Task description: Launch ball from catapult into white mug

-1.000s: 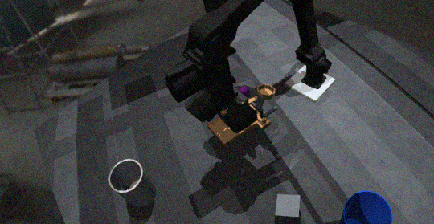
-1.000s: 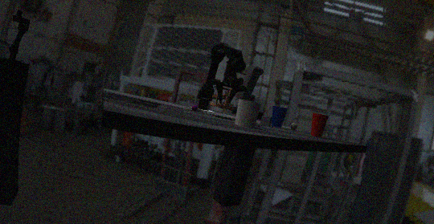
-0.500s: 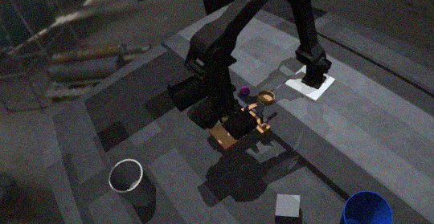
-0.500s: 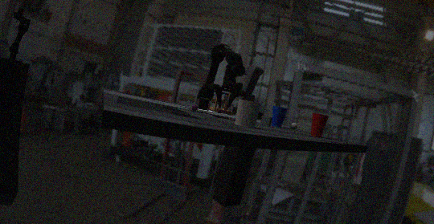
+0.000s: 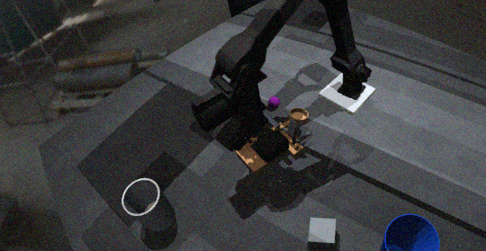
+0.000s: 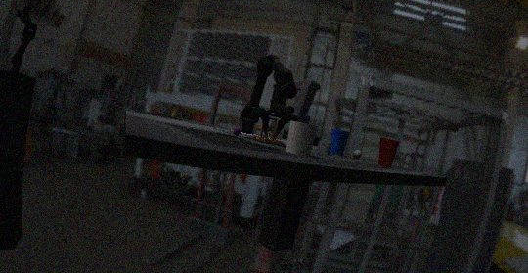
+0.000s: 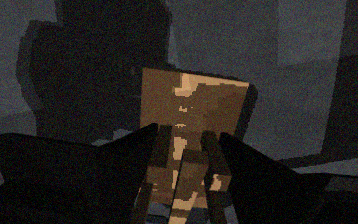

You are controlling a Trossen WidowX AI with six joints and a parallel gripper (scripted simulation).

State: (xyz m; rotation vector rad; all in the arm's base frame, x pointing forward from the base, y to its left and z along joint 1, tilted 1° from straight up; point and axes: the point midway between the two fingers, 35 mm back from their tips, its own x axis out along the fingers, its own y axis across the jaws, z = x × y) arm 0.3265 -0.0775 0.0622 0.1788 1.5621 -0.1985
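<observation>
My gripper tip is now 15 cm past the purple ball, 7 cm to the left of it and 2 cm above it. Also, from my gripper tip: white mug: 27 cm ahead, 8 cm to the right; wooden catapult: 6 cm behind, 4 cm to the left, 2 cm above; grey block: 24 cm to the left, 8 cm ahead, 1 cm below.
</observation>
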